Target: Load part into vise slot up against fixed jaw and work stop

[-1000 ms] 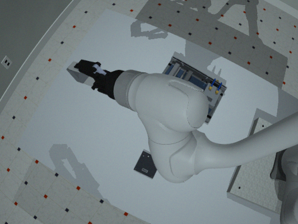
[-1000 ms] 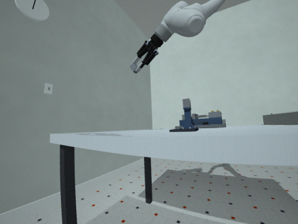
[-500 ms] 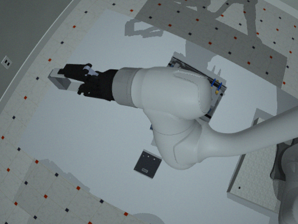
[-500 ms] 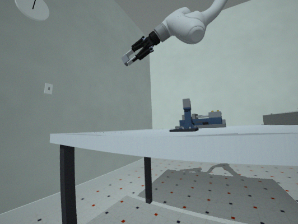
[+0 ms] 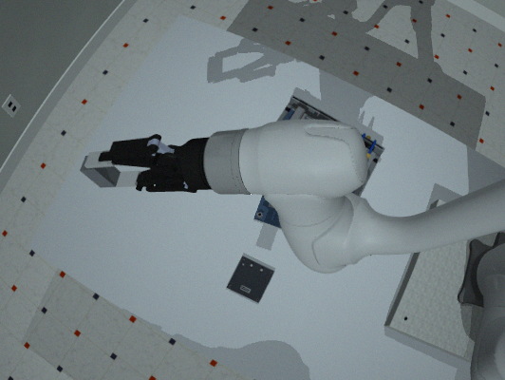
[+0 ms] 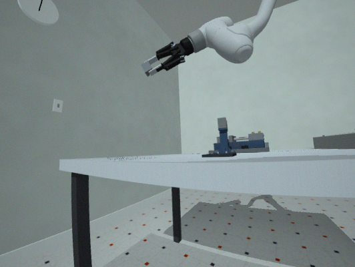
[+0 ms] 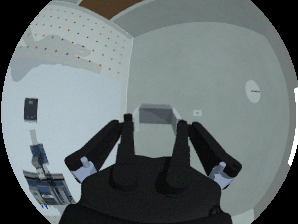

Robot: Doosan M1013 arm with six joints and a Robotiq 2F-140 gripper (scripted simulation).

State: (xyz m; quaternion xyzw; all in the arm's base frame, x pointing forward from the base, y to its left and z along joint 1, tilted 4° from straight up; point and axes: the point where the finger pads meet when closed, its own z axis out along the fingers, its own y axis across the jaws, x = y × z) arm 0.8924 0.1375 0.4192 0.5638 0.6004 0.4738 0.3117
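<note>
The part lies 30 mm ahead of my hand and 10 mm below it. The rest, counted from my hand: vise: 340 mm behind, 340 mm to the right, 390 mm below; then air cylinder: 440 mm behind, 320 mm to the right, 350 mm below.
</note>
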